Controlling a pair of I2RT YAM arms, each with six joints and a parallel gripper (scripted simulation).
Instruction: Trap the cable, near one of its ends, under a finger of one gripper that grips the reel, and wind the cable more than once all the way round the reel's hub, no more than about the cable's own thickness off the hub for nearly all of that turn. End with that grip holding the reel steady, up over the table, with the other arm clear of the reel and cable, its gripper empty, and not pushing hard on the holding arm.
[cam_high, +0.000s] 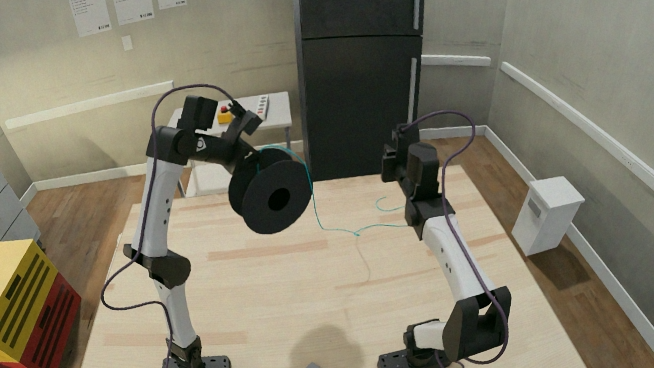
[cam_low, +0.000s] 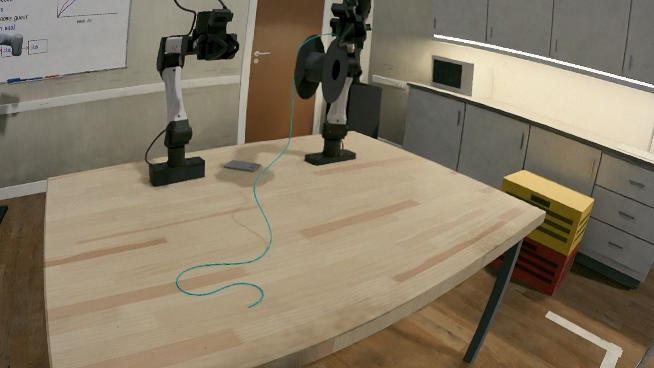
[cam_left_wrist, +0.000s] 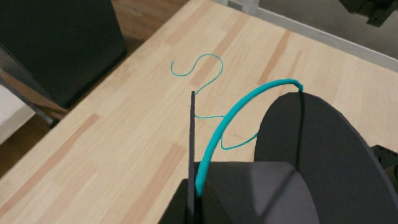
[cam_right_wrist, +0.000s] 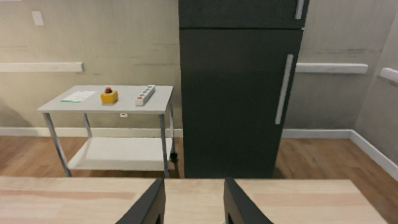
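Now: the black reel 70 mm below my left hand, 30 mm behind it and 20 mm to the right of it. Also, from my left hand: flat grey plate: 450 mm below, 370 mm behind, 100 mm to the right.
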